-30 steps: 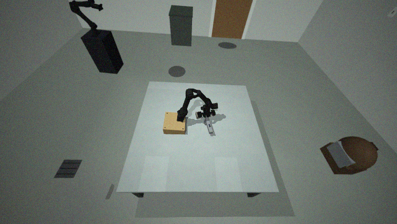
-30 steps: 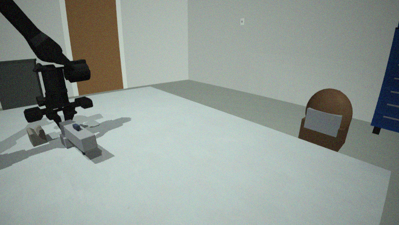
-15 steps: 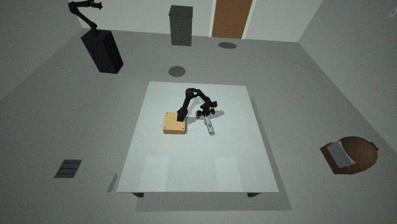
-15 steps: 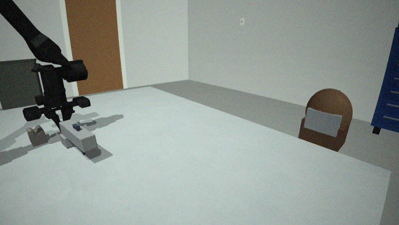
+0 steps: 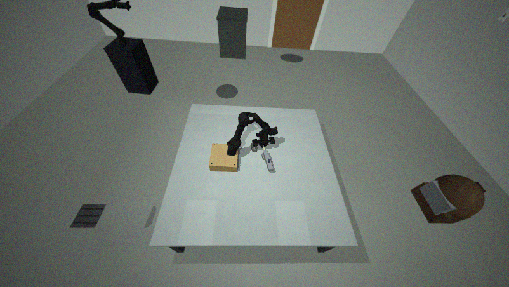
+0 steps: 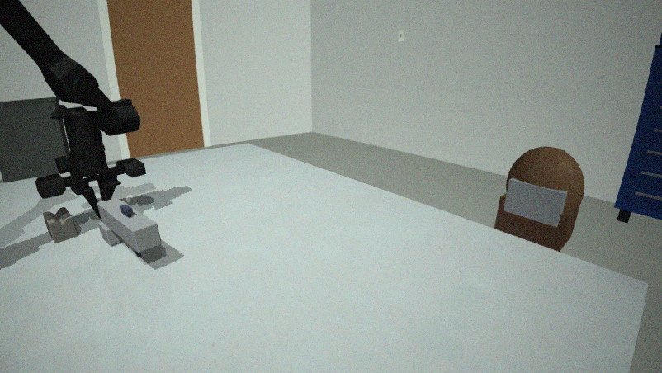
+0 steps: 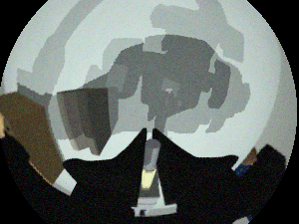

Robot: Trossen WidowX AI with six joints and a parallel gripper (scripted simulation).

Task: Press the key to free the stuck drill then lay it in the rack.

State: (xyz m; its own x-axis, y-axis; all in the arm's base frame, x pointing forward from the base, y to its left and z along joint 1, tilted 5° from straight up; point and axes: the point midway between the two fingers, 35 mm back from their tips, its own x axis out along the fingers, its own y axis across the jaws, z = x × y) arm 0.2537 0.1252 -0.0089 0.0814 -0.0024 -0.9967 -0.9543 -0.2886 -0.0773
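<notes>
Right now the drill is 5 cm to the right of my gripper tip, 3 cm above it and 2 cm ahead of it. Also, from my gripper tip: rack: 8 cm behind, 1 cm to the right; grey housing: 15 cm to the right, 4 cm ahead, 3 cm above; small blue key: 17 cm to the right, 5 cm ahead, 4 cm above.
</notes>
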